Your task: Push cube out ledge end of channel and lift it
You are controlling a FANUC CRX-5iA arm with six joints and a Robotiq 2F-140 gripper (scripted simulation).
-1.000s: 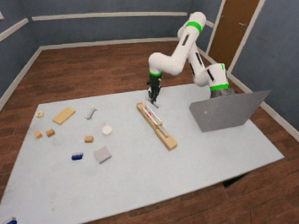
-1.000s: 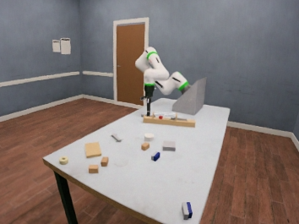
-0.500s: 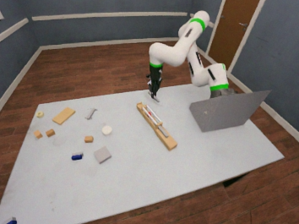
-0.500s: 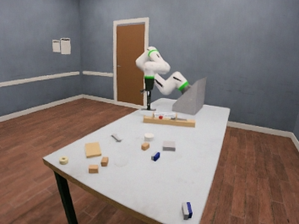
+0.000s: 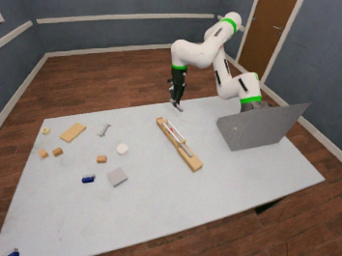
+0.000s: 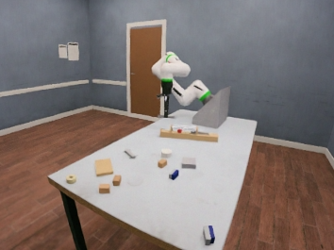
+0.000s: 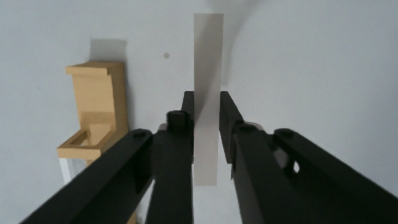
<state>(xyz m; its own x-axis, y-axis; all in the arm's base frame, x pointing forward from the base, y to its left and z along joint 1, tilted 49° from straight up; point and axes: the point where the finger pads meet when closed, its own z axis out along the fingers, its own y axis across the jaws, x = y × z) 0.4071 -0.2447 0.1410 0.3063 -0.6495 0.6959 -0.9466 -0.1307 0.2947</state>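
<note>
Right now my hand is 30 mm above the thin grey stick. Also, from my hand: red cube: 90 mm ahead, 160 mm to the left, 90 mm below; tan channel: 80 mm ahead, 200 mm to the left, 100 mm below; white disc: 410 mm ahead, 200 mm to the left, 130 mm below.
</note>
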